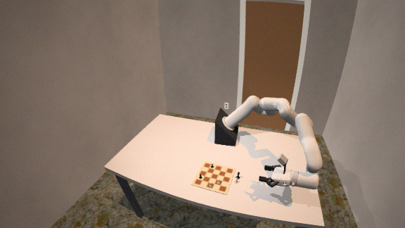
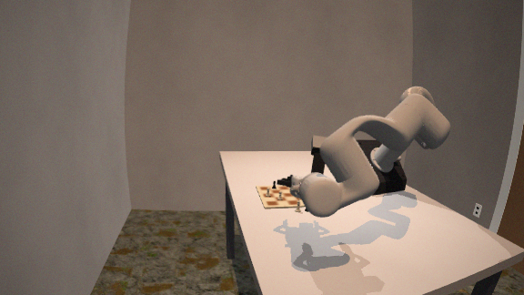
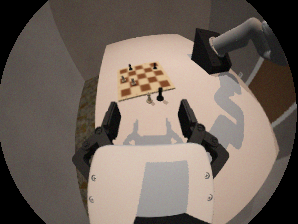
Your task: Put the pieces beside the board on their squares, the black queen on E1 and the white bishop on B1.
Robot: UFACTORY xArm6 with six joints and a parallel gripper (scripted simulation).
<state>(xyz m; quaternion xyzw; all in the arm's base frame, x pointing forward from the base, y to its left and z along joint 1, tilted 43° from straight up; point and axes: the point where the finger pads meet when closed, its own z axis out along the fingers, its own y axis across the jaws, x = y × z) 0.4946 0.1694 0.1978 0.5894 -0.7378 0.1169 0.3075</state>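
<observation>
Right now my hand is 8 cm past the black queen, 13 cm to the left of it and 13 cm above it. From my hand the other things lie so: chessboard 6 cm behind, 27 cm to the right, 15 cm below; then white bishop 4 cm behind, 14 cm to the right, 13 cm below.
</observation>
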